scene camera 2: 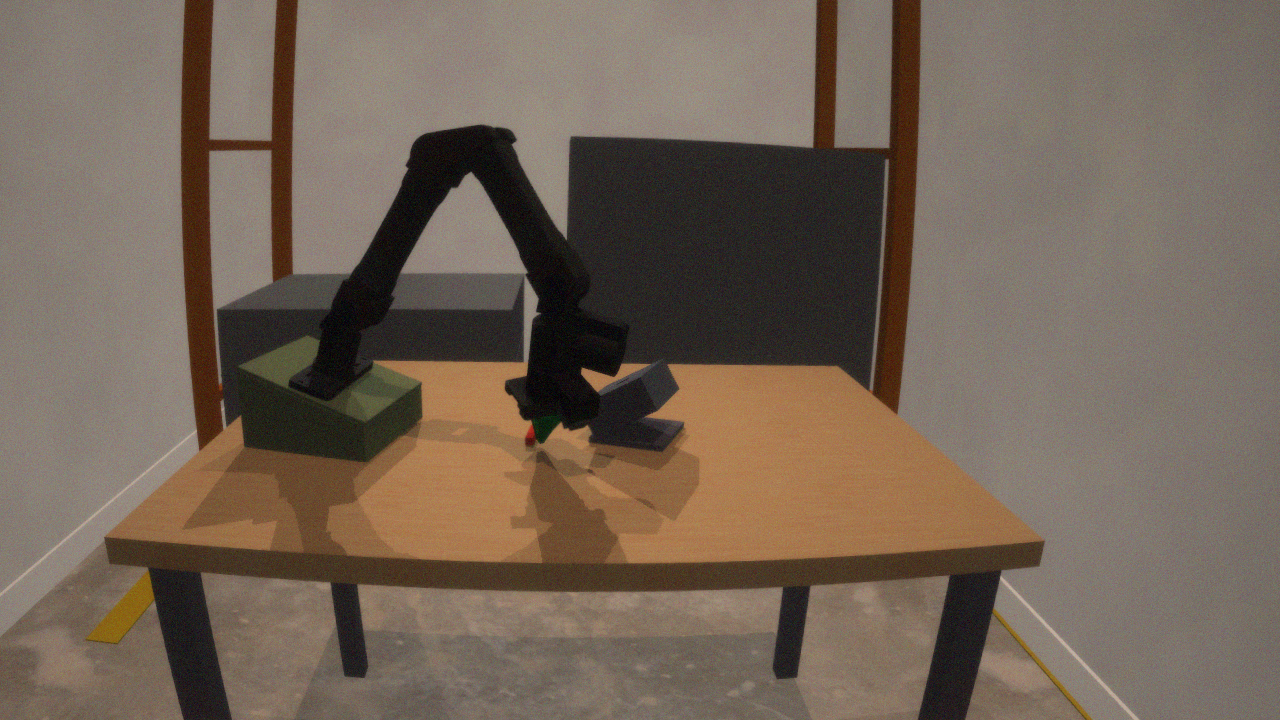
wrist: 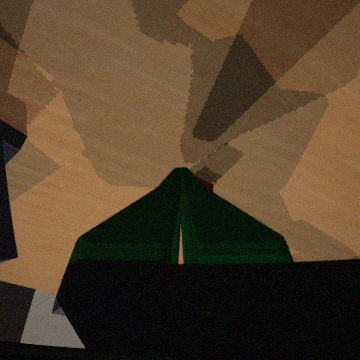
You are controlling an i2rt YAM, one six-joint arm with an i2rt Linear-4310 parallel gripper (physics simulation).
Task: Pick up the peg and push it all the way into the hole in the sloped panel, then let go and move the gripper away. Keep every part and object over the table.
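Frame: origin at the arm's base, x back, y right, z up, level; millimetres.
Where they show: gripper, between the fingertips: [scene camera 2: 539, 441] [wrist: 180, 178]; arm's base, origin of its link: [scene camera 2: 332, 375].
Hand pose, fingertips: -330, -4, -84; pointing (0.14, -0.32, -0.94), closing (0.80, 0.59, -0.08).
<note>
Things, the pixels of their top centre, and the offset from my fingertips, as dx, dy, dz. Level surfaces: height alone.
- table, height of its surface: dz -9
- dark sloped panel, centre of its top: [scene camera 2: 634, 365] -132, -84, +101
- red peg, centre of its top: [wrist: 161, 223] [scene camera 2: 533, 429] +18, -43, +3
My gripper [scene camera 2: 540, 429] [wrist: 180, 178] hangs low over the table [scene camera 2: 805, 483] [wrist: 118, 89], just left of the dark sloped panel [scene camera 2: 637, 392]. Its green fingers are pressed together at the tips with nothing between them. The red peg [scene camera 2: 529, 436] [wrist: 206, 183] shows only as a small red bit beside the fingertips, outside the right finger in the wrist view. I cannot tell whether it rests on the table. The panel's hole is hidden. A dark edge of the panel [wrist: 6, 200] shows at the left of the wrist view.
The arm stands on a green sloped base block [scene camera 2: 357, 420] at the table's back left. A low grey box [scene camera 2: 447, 313] and a tall grey board [scene camera 2: 725, 250] stand behind the table. Brown posts [scene camera 2: 196, 223] rise at the back.
</note>
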